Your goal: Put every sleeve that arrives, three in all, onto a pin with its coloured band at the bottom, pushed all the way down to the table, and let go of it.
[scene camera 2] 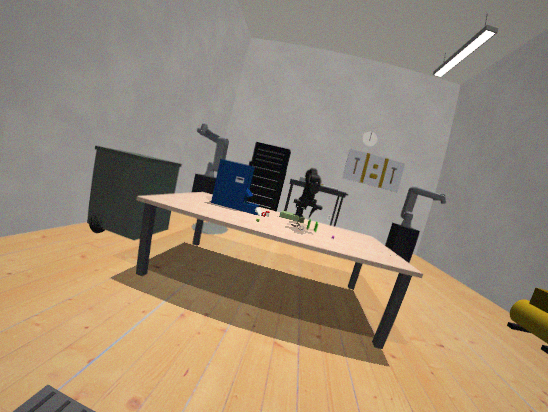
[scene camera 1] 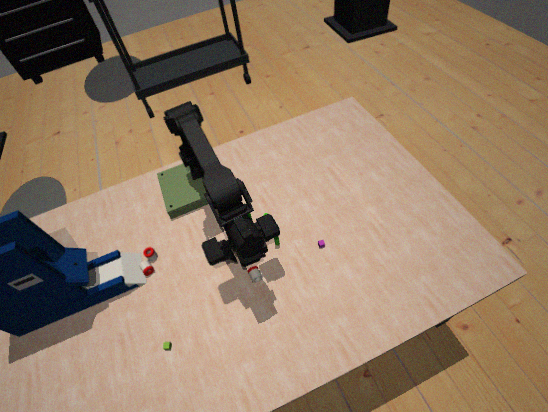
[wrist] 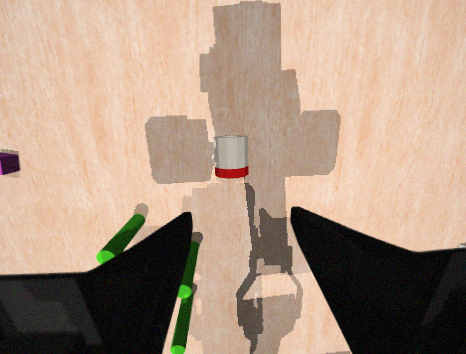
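A pale grey sleeve with a red band [scene camera 1: 255, 274] [wrist: 231, 154] lies on its side on the table, its banded end toward the gripper. My gripper [wrist: 241, 216] is open and empty, above the table, with the sleeve just beyond its fingertips in the wrist view. Three upright green pins [wrist: 122, 237] [wrist: 189, 270] [wrist: 182, 322] stand at and behind the left finger; no sleeve shows on them. In scene camera 1 the arm partly hides the pins. Two more sleeves with red bands [scene camera 1: 149, 252] [scene camera 1: 148, 270] are at the end of the blue feeder's pale chute; their exact pose is unclear.
The blue feeder [scene camera 1: 40, 285] [scene camera 2: 232, 186] stands at the table's left, its pale chute [scene camera 1: 133, 267] toward the arm. A green block [scene camera 1: 175, 195] is beside the arm. A magenta cube [scene camera 1: 321, 243] [scene camera 2: 333, 237] [wrist: 10, 163] and a lime cube [scene camera 1: 167, 345] [scene camera 2: 258, 220] lie on the table [scene camera 1: 360, 320].
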